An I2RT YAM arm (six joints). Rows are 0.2 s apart.
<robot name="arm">
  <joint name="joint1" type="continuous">
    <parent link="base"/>
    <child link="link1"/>
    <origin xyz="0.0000 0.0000 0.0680" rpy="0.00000 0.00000 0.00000"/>
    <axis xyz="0 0 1"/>
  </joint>
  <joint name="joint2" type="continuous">
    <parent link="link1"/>
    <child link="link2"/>
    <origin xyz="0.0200 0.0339 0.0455" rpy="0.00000 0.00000 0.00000"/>
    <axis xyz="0 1 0"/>
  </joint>
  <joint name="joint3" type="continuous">
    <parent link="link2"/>
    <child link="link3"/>
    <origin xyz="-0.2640 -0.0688 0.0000" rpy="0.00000 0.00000 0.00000"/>
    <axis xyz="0 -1 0"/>
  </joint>
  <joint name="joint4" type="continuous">
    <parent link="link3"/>
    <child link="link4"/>
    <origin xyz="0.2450 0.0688 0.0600" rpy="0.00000 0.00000 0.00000"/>
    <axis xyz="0 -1 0"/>
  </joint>
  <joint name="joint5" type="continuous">
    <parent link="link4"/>
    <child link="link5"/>
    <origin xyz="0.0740 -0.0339 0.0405" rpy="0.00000 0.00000 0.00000"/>
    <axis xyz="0 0 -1"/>
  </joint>
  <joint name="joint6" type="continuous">
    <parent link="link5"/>
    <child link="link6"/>
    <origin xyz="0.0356 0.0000 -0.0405" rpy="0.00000 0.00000 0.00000"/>
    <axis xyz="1 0 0"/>
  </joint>
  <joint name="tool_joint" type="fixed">
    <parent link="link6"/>
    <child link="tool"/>
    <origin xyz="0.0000 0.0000 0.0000" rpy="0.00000 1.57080 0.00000"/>
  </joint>
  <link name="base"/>
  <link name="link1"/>
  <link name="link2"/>
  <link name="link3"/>
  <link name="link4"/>
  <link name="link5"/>
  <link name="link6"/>
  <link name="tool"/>
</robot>
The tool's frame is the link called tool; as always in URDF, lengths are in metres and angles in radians. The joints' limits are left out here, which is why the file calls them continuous.
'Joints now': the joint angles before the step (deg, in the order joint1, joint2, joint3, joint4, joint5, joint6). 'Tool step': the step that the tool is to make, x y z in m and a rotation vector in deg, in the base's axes. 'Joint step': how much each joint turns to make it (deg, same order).
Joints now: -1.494 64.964 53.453 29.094 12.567 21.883
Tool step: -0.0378 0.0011 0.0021 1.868 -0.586 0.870
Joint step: -0.013 -8.971 -3.889 -5.000 -0.271 2.111
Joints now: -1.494 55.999 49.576 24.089 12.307 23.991
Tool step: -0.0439 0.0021 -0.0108 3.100 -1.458 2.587
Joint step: 0.017 -11.320 -6.412 -4.304 -1.477 3.855
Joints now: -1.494 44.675 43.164 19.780 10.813 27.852
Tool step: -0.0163 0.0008 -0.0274 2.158 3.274 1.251
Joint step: -0.001 -6.002 -5.980 -3.786 -0.616 2.380
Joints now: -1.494 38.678 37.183 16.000 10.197 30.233
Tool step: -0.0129 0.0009 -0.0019 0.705 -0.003 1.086
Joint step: 0.013 -3.685 -0.881 -2.983 -0.864 0.964
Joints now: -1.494 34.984 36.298 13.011 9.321 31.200
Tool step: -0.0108 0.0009 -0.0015 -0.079 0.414 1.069
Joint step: -0.017 -3.087 -0.446 -3.081 -1.075 0.180
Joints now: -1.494 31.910 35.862 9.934 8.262 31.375
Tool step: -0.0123 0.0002 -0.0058 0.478 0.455 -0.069
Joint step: -0.007 -3.859 -1.316 -3.075 0.170 0.443
